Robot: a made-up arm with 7 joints. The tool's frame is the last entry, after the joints.
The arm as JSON. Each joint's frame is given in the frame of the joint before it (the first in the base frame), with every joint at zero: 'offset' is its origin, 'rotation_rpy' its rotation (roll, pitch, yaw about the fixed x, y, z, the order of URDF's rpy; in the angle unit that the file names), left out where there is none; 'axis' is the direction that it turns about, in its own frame. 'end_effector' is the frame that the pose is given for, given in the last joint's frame.
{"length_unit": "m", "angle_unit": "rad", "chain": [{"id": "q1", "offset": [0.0, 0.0, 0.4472], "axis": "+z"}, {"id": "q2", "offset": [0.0, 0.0, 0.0], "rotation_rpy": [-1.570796, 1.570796, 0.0], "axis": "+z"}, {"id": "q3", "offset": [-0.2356, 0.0, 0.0], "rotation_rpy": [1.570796, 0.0, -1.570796], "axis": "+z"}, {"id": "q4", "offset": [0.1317, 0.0, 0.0], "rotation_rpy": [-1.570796, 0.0, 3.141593], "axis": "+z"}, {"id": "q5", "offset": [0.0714, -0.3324, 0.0], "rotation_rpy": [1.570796, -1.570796, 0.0], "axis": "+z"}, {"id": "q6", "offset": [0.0, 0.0, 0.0], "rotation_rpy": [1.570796, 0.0, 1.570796], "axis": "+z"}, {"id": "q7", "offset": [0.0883, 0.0, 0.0], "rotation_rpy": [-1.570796, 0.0, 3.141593], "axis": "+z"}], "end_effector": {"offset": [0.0, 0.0, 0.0], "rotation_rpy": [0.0, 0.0, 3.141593]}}
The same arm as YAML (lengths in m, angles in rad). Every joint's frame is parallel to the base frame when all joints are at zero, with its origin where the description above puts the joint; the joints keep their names.
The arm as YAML. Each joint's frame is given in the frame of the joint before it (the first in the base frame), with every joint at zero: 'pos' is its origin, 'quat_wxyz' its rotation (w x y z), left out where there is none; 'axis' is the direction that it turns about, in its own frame. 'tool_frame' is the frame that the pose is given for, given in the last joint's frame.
length_unit: m
angle_unit: rad
joints:
  - joint: q1
    pos: [0.0, 0.0, 0.4472]
    axis: [0.0, 0.0, 1.0]
  - joint: q2
    pos: [0.0, 0.0, 0.0]
    axis: [0.0, 1.0, 0.0]
  - joint: q3
    pos: [0.0, 0.0, 0.2356]
    axis: [0.0, 0.0, 1.0]
  - joint: q4
    pos: [0.1317, 0.0, 0.0]
    axis: [0.0, -1.0, 0.0]
  - joint: q5
    pos: [-0.0714, 0.0, 0.3324]
    axis: [0.0, 0.0, 1.0]
  - joint: q6
    pos: [0.0, 0.0, 0.0]
    axis: [0.0, -1.0, 0.0]
  - joint: q7
    pos: [0.0883, 0.0, 0.0]
    axis: [0.0, 0.0, -1.0]
tool_frame:
  pos: [0.0, 0.0, 0.0]
  quat_wxyz: [0.0, 1.0, 0.0, 0.0]

